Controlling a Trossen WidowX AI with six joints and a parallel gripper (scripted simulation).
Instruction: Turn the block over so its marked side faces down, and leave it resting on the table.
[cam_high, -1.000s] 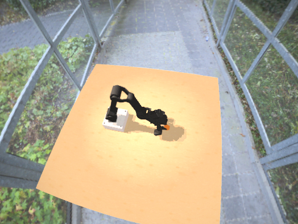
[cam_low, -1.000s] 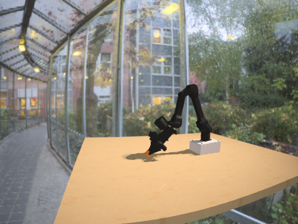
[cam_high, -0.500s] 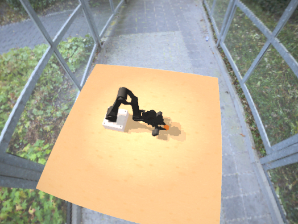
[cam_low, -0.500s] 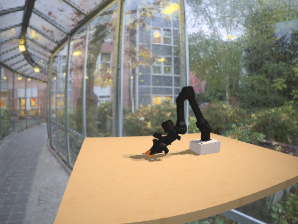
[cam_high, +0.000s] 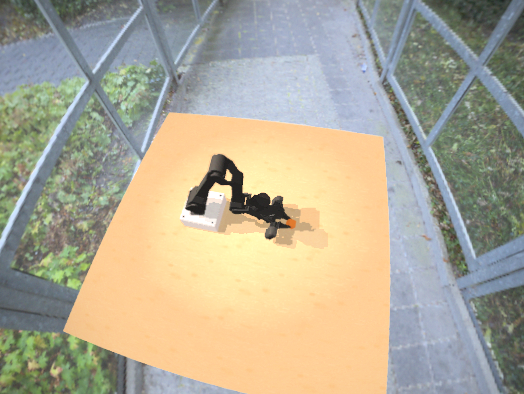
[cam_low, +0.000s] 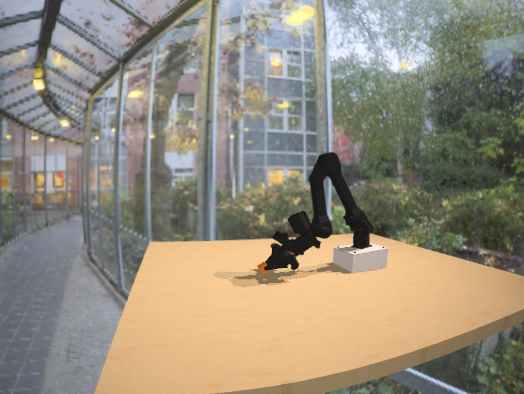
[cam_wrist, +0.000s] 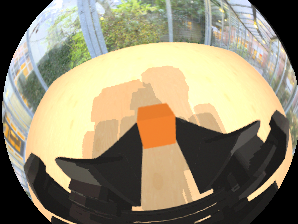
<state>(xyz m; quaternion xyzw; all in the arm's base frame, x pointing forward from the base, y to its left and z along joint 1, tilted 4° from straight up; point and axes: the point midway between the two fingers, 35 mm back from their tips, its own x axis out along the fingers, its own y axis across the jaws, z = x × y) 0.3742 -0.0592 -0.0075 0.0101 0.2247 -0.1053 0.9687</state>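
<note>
Right now the small orange block is 1 cm below my gripper tip.
</note>
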